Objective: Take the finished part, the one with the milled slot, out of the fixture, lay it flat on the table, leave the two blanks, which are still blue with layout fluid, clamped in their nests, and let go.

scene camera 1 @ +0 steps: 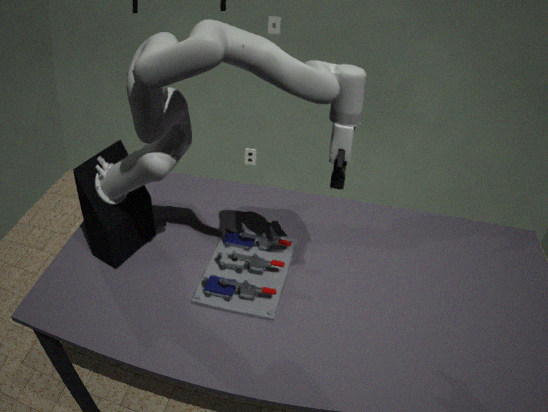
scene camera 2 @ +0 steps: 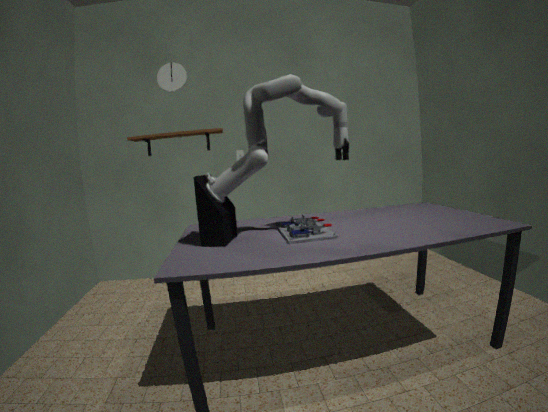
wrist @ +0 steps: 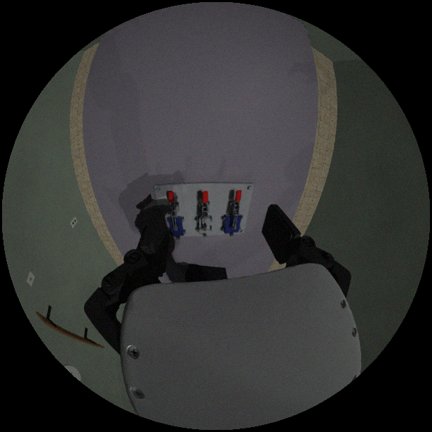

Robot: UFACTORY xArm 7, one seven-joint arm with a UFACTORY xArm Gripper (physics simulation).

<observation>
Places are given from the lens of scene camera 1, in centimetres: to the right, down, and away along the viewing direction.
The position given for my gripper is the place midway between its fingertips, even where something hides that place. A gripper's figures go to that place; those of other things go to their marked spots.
my gripper (scene camera 1: 338, 178): 16, -7, 110
fixture plate (scene camera 1: 274, 277): 0, 21, 130
</observation>
